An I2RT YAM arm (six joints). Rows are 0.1 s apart.
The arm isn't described. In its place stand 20 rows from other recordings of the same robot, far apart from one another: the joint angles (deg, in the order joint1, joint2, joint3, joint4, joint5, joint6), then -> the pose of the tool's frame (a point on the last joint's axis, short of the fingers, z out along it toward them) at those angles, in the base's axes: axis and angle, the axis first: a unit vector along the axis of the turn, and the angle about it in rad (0 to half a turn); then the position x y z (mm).
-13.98, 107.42, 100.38, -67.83, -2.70, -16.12 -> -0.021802 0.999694 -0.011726 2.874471 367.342 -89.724 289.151
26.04, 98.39, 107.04, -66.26, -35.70, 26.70 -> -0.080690 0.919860 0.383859 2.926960 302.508 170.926 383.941
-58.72, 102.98, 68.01, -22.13, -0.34, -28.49 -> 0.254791 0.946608 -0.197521 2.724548 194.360 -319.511 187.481
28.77, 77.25, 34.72, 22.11, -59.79, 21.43 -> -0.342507 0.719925 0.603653 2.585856 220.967 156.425 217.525
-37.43, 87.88, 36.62, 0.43, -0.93, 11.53 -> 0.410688 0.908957 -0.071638 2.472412 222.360 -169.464 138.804
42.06, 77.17, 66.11, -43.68, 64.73, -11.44 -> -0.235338 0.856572 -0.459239 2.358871 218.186 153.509 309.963
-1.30, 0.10, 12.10, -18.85, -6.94, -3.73 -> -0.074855 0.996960 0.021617 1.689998 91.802 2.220 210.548
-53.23, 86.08, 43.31, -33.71, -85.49, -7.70 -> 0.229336 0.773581 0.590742 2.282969 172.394 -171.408 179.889
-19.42, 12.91, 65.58, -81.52, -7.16, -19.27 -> -0.035302 0.990172 -0.135327 2.101734 -36.923 17.722 350.931
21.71, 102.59, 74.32, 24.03, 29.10, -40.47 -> -0.280179 0.886506 -0.368249 1.804537 402.705 141.702 300.187
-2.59, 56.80, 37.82, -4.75, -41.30, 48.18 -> 0.173187 0.846383 0.503630 2.411202 219.702 13.582 270.920
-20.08, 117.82, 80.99, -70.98, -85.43, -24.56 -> 0.077423 0.737699 0.670676 2.841862 342.576 -87.446 174.995
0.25, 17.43, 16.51, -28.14, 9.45, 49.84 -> 0.456120 0.873256 0.171399 2.122222 109.457 -5.367 195.638
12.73, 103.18, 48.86, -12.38, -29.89, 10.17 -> -0.073941 0.954416 0.289175 2.858490 301.698 86.345 110.221
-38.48, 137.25, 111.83, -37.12, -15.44, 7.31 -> 0.357583 0.931633 0.064762 2.612218 405.799 -310.448 145.618
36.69, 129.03, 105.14, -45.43, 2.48, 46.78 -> 0.091366 0.990296 0.104723 2.844338 380.409 281.525 171.713
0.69, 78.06, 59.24, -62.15, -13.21, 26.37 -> 0.211497 0.968703 0.129937 3.043152 233.578 10.949 242.235
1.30, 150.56, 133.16, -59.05, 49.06, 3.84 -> 0.069540 0.909296 -0.410298 2.889523 524.919 -14.987 132.632
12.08, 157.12, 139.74, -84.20, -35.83, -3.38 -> 0.097271 -0.948966 -0.300003 2.903174 479.010 123.828 99.453
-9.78, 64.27, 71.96, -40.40, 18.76, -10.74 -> 0.078921 0.964885 -0.250537 2.230547 225.485 -50.485 385.366
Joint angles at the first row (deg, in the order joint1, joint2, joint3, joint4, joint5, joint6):
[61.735, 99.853, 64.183, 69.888, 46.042, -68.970]
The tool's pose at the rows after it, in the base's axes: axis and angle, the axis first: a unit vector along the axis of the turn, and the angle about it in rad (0 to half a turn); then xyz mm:
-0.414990 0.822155 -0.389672 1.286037 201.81 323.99 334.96
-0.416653 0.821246 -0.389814 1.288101 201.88 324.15 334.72
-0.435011 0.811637 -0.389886 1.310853 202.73 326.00 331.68
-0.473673 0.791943 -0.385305 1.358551 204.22 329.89 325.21
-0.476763 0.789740 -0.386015 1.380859 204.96 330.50 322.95
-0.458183 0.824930 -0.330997 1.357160 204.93 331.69 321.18
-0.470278 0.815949 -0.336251 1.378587 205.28 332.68 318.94
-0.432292 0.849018 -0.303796 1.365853 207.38 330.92 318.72
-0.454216 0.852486 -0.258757 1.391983 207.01 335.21 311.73
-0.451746 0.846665 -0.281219 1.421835 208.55 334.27 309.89
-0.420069 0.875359 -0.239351 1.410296 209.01 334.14 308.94
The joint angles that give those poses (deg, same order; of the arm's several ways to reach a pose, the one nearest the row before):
[61.931, 99.853, 64.182, 69.866, 46.041, -69.122]
[61.932, 99.852, 64.182, 69.691, 46.020, -69.123]
[61.931, 99.876, 64.161, 67.724, 45.735, -68.991]
[61.954, 99.876, 64.161, 63.288, 44.906, -68.402]
[61.932, 99.876, 64.161, 61.889, 45.409, -68.096]
[61.998, 99.874, 64.161, 60.707, 45.080, -62.260]
[62.019, 99.876, 64.162, 59.287, 45.058, -62.609]
[61.692, 99.875, 64.162, 59.265, 46.108, -58.304]
[61.932, 99.876, 64.161, 54.763, 44.468, -53.845]
[61.757, 99.875, 64.161, 53.757, 45.845, -54.850]
[61.714, 99.875, 64.161, 53.211, 46.239, -49.976]

